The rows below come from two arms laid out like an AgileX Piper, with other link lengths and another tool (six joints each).
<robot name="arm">
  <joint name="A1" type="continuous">
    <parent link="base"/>
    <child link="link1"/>
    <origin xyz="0 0 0.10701" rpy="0 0 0"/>
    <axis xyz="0 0 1"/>
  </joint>
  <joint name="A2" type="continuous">
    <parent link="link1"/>
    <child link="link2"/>
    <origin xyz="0 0 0" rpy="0 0 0"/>
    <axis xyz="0 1 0"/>
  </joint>
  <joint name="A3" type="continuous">
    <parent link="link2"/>
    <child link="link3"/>
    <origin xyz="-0.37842 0 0.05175" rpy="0 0 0"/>
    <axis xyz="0 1 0"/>
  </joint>
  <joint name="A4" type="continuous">
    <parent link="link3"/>
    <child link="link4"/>
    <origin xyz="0.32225 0 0.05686" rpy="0 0 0"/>
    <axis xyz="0.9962 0 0.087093"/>
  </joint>
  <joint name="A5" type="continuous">
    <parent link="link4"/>
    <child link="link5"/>
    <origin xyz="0 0 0" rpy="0 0 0"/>
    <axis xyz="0 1 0"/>
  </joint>
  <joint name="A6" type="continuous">
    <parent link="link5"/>
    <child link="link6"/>
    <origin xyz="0.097 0 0.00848" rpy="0 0 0"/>
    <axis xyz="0.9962 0 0.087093"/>
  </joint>
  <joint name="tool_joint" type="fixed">
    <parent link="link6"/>
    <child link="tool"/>
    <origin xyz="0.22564 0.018 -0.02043" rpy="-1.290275 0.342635 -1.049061"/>
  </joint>
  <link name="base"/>
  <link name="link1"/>
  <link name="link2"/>
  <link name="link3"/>
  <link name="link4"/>
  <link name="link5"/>
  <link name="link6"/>
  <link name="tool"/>
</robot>
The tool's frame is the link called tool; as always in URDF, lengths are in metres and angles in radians. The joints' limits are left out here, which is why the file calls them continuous.
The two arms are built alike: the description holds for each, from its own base.
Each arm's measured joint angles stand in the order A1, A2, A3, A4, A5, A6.
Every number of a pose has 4 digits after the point.
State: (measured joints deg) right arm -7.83 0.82 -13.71 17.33 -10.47 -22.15; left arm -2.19 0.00 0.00 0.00 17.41 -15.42
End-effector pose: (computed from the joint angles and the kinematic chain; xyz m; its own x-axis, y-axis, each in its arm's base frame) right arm 0.2241 -0.0338 0.4049 0.3645 -0.9275 -0.0833 0.4981 0.2698 -0.8241; left arm 0.2475 -0.0027 0.1044 0.3628 -0.9016 -0.2358 -0.2058 0.1692 -0.9638
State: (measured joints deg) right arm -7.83 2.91 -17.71 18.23 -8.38 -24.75; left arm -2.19 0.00 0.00 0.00 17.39 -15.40
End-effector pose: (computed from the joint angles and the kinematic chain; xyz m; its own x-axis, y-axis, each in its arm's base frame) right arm 0.2227 -0.0320 0.4275 0.3588 -0.9315 -0.0599 0.4933 0.2437 -0.8350; left arm 0.2475 -0.0027 0.1045 0.3628 -0.9015 -0.2359 -0.2055 0.1696 -0.9639
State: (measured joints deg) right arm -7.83 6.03 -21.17 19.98 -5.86 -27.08; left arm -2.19 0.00 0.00 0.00 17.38 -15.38
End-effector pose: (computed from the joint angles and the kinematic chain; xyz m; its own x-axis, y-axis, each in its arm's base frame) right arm 0.2306 -0.0300 0.4382 0.3617 -0.9299 -0.0670 0.4592 0.2403 -0.8552; left arm 0.2475 -0.0027 0.1046 0.3628 -0.9015 -0.2362 -0.2053 0.1699 -0.9638
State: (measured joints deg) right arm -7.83 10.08 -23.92 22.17 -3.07 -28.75; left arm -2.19 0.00 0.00 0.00 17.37 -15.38
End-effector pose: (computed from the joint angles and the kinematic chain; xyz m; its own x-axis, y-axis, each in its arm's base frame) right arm 0.2477 -0.0272 0.4361 0.3722 -0.9223 -0.1038 0.3960 0.2589 -0.8810; left arm 0.2476 -0.0027 0.1046 0.3628 -0.9015 -0.2361 -0.2051 0.1699 -0.9639
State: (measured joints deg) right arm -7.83 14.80 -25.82 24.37 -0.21 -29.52; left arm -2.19 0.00 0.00 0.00 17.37 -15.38
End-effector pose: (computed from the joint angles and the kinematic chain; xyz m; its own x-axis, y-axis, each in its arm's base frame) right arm 0.2714 -0.0233 0.4207 0.3835 -0.9084 -0.1668 0.3066 0.2956 -0.9048; left arm 0.2476 -0.0027 0.1046 0.3628 -0.9015 -0.2361 -0.2051 0.1699 -0.9639
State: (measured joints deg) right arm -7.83 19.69 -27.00 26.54 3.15 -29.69; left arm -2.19 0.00 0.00 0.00 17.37 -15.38
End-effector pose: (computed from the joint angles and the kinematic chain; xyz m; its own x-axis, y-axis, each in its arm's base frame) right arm 0.2963 -0.0169 0.3930 0.3897 -0.8865 -0.2495 0.1931 0.3435 -0.9191; left arm 0.2476 -0.0027 0.1046 0.3628 -0.9015 -0.2361 -0.2051 0.1699 -0.9639
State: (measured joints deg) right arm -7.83 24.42 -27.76 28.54 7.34 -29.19; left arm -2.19 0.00 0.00 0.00 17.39 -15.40
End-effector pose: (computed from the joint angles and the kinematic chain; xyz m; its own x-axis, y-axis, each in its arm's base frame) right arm 0.3172 -0.0063 0.3563 0.3866 -0.8544 -0.3473 0.0603 0.3991 -0.9149; left arm 0.2475 -0.0027 0.1045 0.3628 -0.9015 -0.2359 -0.2055 0.1696 -0.9639
